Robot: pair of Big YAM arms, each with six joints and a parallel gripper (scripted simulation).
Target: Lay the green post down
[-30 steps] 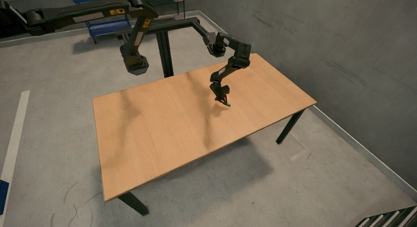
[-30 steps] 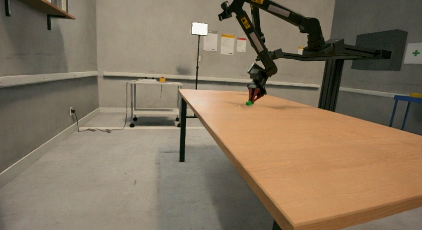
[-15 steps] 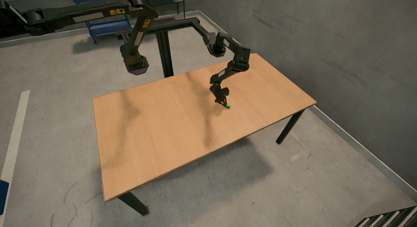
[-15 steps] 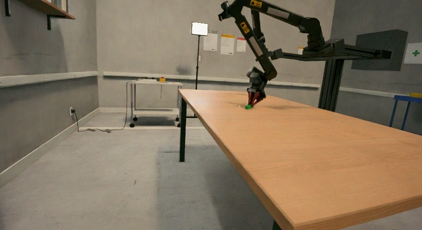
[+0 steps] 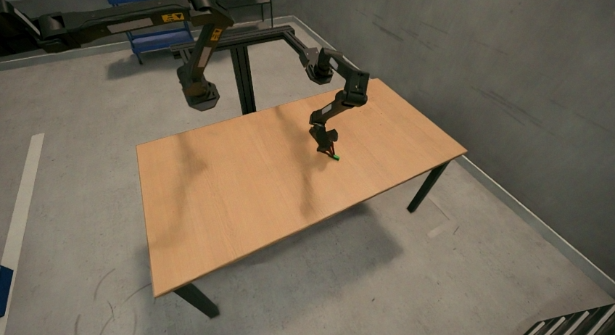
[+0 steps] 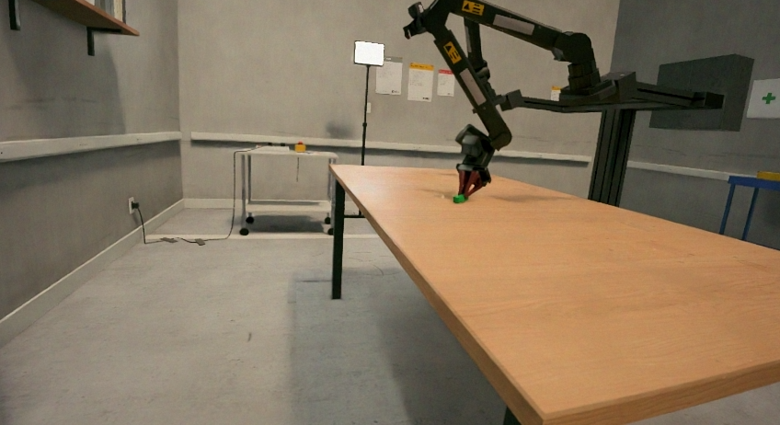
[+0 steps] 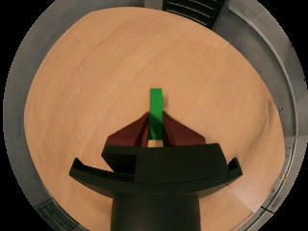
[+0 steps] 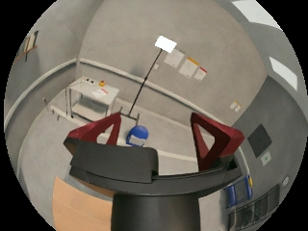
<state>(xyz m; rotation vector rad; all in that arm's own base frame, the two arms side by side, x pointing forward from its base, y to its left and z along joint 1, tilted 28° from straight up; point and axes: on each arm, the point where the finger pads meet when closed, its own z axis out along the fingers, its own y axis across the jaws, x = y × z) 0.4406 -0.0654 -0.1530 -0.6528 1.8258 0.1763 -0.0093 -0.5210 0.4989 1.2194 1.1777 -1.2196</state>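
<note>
The green post lies 10 mm to the left of my left hand, 10 mm below it and 10 mm ahead of it.
</note>
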